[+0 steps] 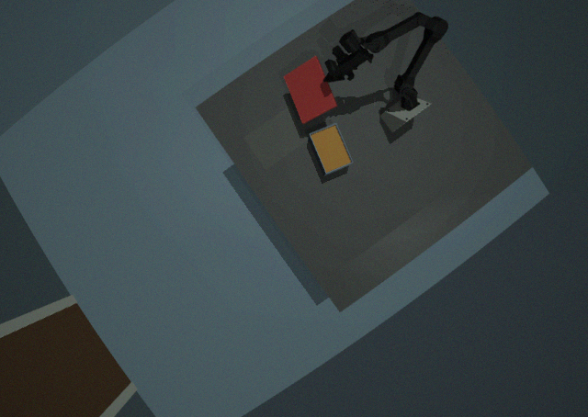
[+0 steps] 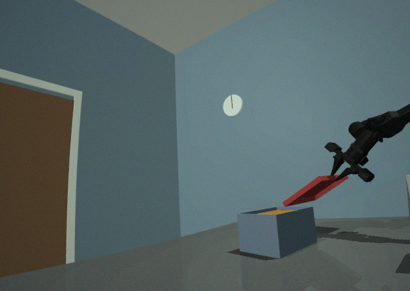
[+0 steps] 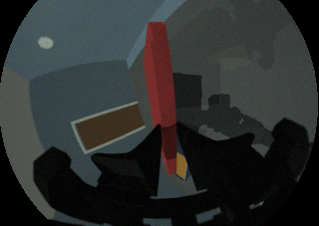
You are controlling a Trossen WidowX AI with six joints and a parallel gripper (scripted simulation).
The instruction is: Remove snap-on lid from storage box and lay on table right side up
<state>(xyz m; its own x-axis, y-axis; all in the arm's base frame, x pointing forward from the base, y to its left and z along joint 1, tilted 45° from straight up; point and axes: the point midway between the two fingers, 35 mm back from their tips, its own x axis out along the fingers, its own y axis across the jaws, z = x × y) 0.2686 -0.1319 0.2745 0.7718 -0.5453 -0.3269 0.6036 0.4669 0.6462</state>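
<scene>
My gripper tip is 7 cm short of the lid, 3 cm above it and 2 cm to the left of it. From my gripper tip the other things lie so: blue-grey storage box (26 cm to the left, 14 cm below, 13 cm ahead).
</scene>
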